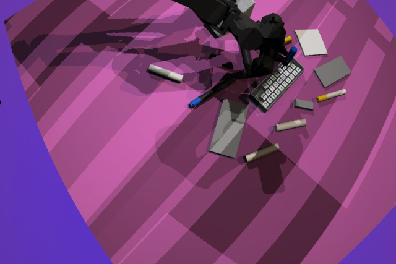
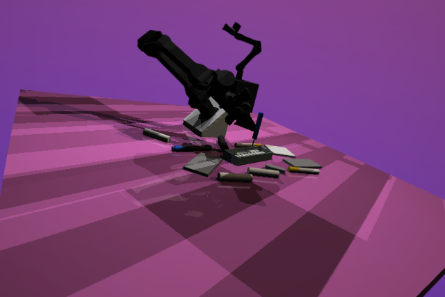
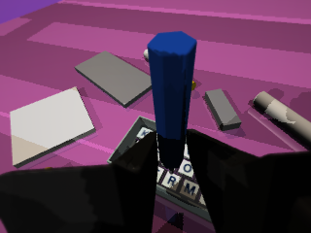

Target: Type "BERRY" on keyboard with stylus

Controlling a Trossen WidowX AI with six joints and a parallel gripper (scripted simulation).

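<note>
My gripper tip is 12 cm short of the small grey block, 1 cm to the left of it and 9 cm above it. Also, from my gripper tip: blue stylus 2 cm below; white pad 1 cm behind, 18 cm to the left, 9 cm below; blue-tipped black marker 7 cm behind, 22 cm to the right, 8 cm below.
</note>
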